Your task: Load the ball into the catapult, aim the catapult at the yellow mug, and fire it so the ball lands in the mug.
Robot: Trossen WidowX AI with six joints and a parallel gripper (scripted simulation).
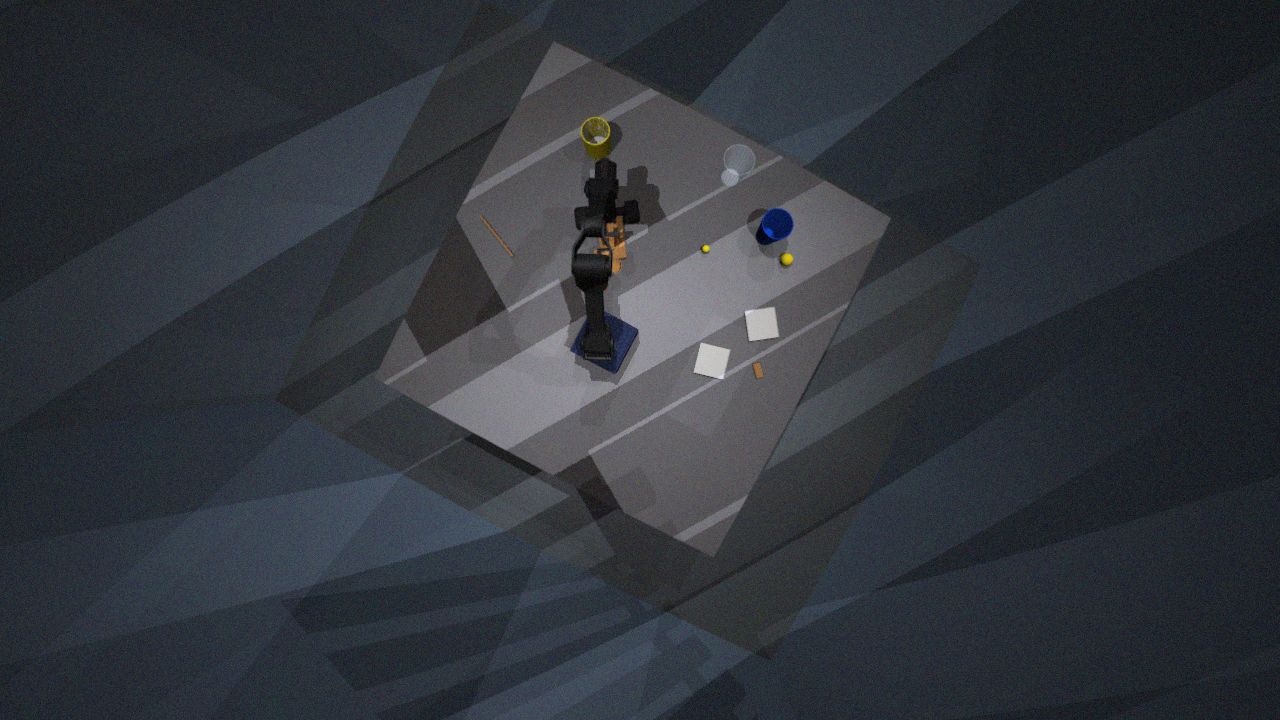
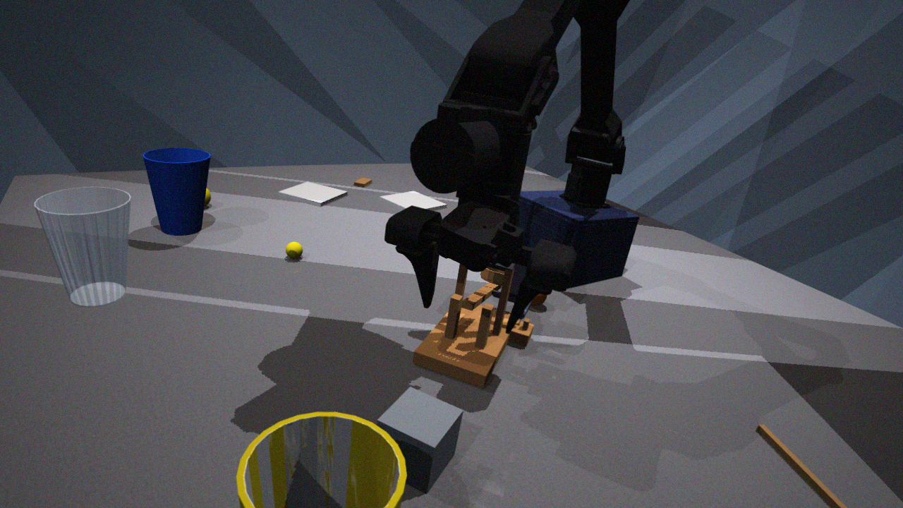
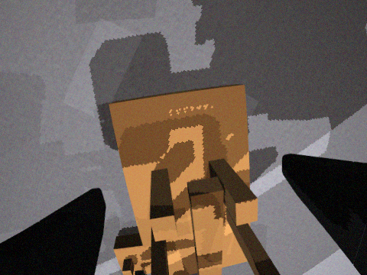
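The orange ball is 160 mm behind my gripper tip, 100 mm to the right of it and 40 mm below it. The rest, counted from my gripper tip: grey cube 100 mm ahead, 120 mm to the left, 30 mm below; then wooden catapult 60 mm behind, 40 mm to the right; then yellow mug 190 mm ahead, 200 mm to the left, 20 mm below.
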